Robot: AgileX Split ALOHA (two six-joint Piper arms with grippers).
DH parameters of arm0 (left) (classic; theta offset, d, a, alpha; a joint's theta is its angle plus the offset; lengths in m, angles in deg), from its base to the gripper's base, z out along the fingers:
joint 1: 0 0.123 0 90
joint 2: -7.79 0 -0.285 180
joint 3: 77.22 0 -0.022 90
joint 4: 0 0.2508 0 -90
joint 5: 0 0 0.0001 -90
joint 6: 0 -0.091 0 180
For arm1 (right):
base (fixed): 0 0 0 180
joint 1: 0 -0.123 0 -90
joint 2: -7.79 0 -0.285 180
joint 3: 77.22 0 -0.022 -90
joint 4: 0 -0.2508 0 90
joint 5: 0 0 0.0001 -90
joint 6: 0 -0.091 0 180
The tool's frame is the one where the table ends.
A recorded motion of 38 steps. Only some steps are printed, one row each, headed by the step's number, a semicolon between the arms.
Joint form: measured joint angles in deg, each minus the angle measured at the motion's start. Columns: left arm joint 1, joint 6, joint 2, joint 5, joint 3, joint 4; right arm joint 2, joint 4, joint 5, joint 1, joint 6, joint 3.
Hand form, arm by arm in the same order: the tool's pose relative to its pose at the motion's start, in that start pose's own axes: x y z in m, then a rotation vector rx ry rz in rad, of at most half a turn. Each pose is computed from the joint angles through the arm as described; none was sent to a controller.
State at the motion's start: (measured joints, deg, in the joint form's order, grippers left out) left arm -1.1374 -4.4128 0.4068 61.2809 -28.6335 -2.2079; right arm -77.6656 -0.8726 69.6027 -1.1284 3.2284 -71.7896
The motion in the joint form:
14: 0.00 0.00 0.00 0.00 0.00 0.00; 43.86 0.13 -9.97 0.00 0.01 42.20
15: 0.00 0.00 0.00 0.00 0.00 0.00; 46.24 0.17 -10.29 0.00 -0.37 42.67
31: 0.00 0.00 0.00 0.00 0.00 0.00; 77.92 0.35 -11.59 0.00 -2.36 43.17
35: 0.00 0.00 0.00 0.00 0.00 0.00; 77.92 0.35 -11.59 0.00 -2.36 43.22
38: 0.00 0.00 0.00 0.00 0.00 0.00; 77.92 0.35 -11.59 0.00 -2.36 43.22
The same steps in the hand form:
14: 0.0000 0.0000 0.0000 0.0000 0.0000 0.0000; 0.1909 0.0092 0.0169 0.0133 -0.2025 -0.0015
15: 0.0000 0.0000 0.0000 0.0000 0.0000 0.0000; 0.1958 0.0095 0.0139 0.0152 -0.2414 0.0044
31: 0.0000 0.0000 0.0000 0.0000 0.0000 0.0000; 0.2665 0.0135 -0.0327 0.0310 -0.8082 0.0296
35: 0.0000 0.0000 0.0000 0.0000 0.0000 0.0000; 0.2664 0.0135 -0.0324 0.0310 -0.8073 0.0296
38: 0.0000 0.0000 0.0000 0.0000 0.0000 0.0000; 0.2664 0.0135 -0.0324 0.0310 -0.8073 0.0296

